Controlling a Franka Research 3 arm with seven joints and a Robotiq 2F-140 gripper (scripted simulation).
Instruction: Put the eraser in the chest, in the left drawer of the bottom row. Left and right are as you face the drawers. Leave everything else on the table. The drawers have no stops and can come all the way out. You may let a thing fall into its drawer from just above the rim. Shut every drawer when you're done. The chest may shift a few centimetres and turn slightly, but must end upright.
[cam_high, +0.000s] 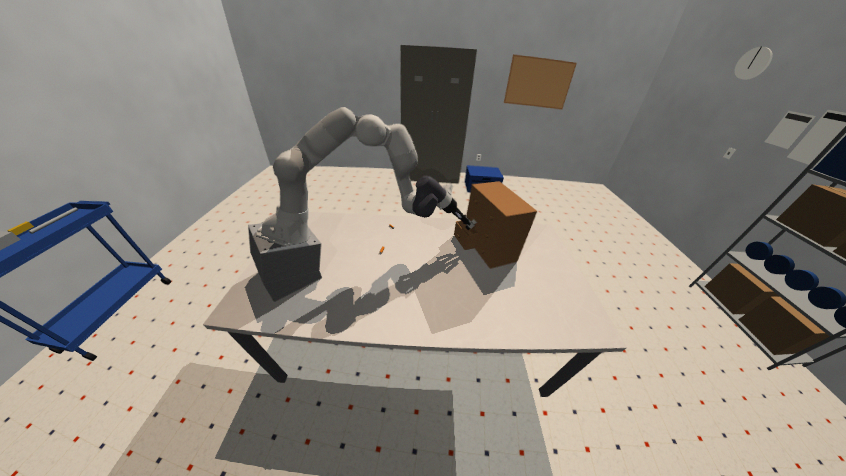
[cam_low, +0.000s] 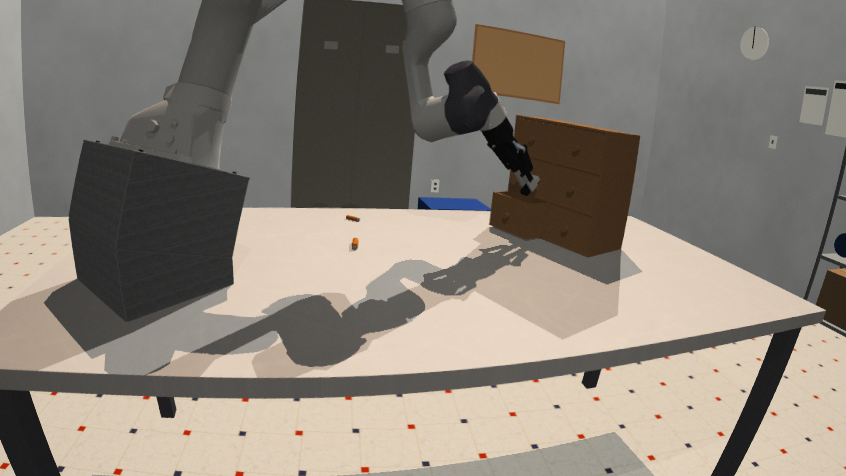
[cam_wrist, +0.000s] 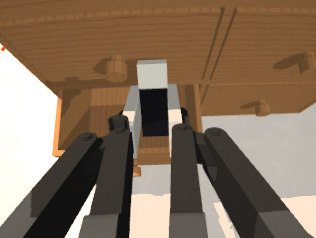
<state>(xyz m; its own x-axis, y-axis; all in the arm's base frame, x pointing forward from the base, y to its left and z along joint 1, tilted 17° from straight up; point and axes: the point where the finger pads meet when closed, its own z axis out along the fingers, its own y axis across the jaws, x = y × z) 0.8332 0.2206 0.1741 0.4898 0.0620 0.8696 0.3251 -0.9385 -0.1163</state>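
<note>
Now: the eraser 20 mm ahead of my hand, 10 mm to the left of it and 10 mm below it.
</note>
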